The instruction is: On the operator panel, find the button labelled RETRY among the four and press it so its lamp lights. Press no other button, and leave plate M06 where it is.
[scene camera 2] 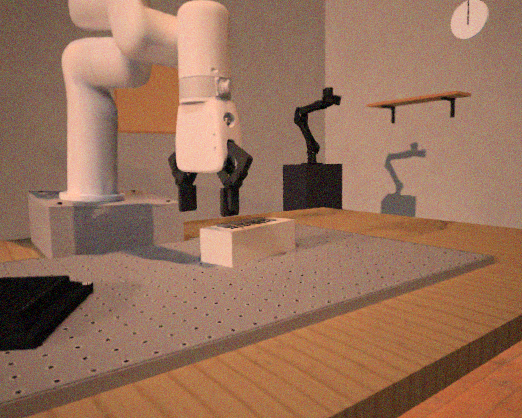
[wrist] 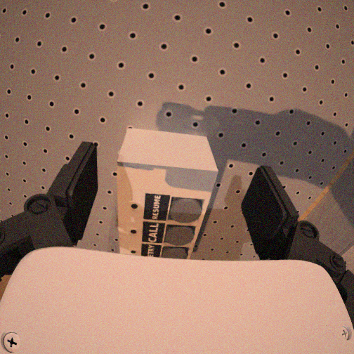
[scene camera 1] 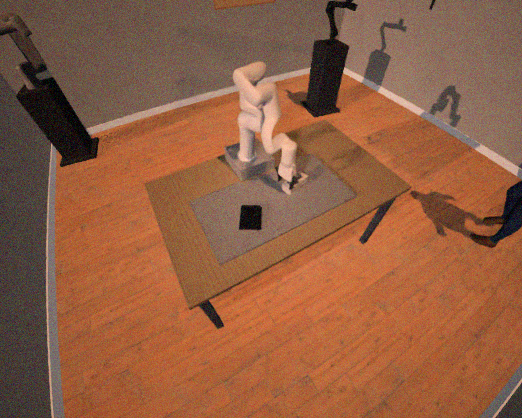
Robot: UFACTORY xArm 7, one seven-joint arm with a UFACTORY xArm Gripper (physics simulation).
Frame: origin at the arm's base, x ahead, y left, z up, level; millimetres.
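Seen in the pictures: gripper, fingertip midpoint: (scene camera 2: 208,213) (scene camera 1: 285,184); arm's base at its link origin: (scene camera 2: 92,198) (scene camera 1: 247,155).
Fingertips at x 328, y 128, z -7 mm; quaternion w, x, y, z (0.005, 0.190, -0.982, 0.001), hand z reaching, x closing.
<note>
Offsets run from my fingertips to a thing's middle. Level surfaces: height alone.
The operator panel @(dx -36, dy +88, dz -52 mm) (scene camera 1: 303,177) (scene camera 2: 265,243) (wrist: 165,150) is a pale box on the grey board. In the wrist view the RESUME button (wrist: 185,210) and CALL button (wrist: 179,235) show beside their labels. The RETRY button (wrist: 175,252) is partly covered by the gripper body, its label reading "ETRY". The fourth button is hidden. No lit lamp shows. My gripper (scene camera 1: 288,188) (scene camera 2: 208,212) (wrist: 175,176) is open and empty, its fingers above the panel's near-base end in scene camera 2. A black plate-like object @(dx +100, dy -257, dz -61 mm) (scene camera 1: 250,217) (scene camera 2: 37,310) lies apart; no M06 marking is legible.
The perforated grey board @(dz -80 mm) (scene camera 1: 220,245) (scene camera 2: 250,305) (wrist: 165,65) lies on the wooden table @(dz -93 mm) (scene camera 1: 175,255) (scene camera 2: 310,365). The arm's base block (scene camera 1: 243,170) (scene camera 2: 40,225) stands behind the panel. Dark pedestals with other arms stand beyond the table.
</note>
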